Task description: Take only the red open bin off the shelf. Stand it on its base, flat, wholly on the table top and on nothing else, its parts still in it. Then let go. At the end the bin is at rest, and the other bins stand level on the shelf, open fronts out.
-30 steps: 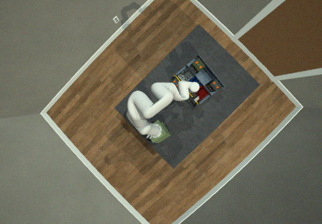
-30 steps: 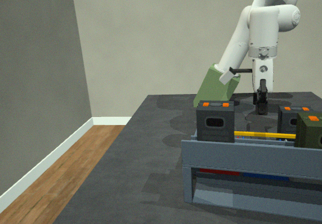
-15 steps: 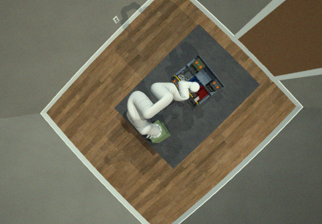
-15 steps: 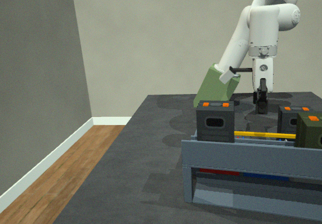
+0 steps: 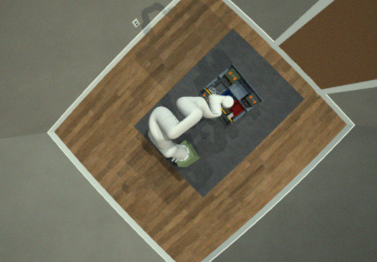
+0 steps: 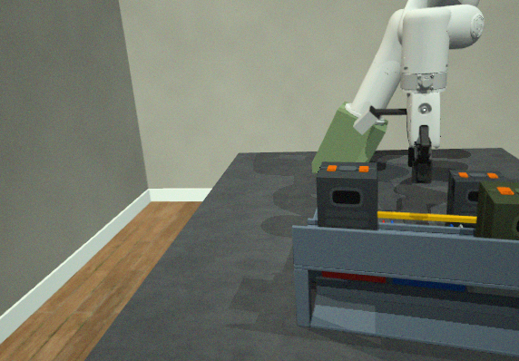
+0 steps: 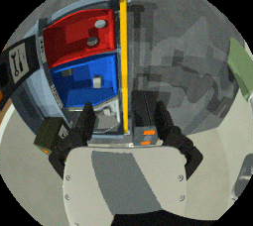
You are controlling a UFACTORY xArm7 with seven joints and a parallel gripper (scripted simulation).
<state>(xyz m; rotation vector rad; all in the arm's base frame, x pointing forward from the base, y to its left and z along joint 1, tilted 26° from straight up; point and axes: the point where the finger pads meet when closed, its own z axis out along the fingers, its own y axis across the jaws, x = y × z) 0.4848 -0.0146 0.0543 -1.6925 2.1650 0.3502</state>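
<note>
Right now the yellow bar is 10 cm below my hand. Also, from my hand: grey bin 13 cm ahead, 9 cm to the left, 11 cm below; then blue bin 10 cm ahead, 2 cm to the right, 11 cm below; then red open bin 8 cm ahead, 13 cm to the right, 11 cm below.
</note>
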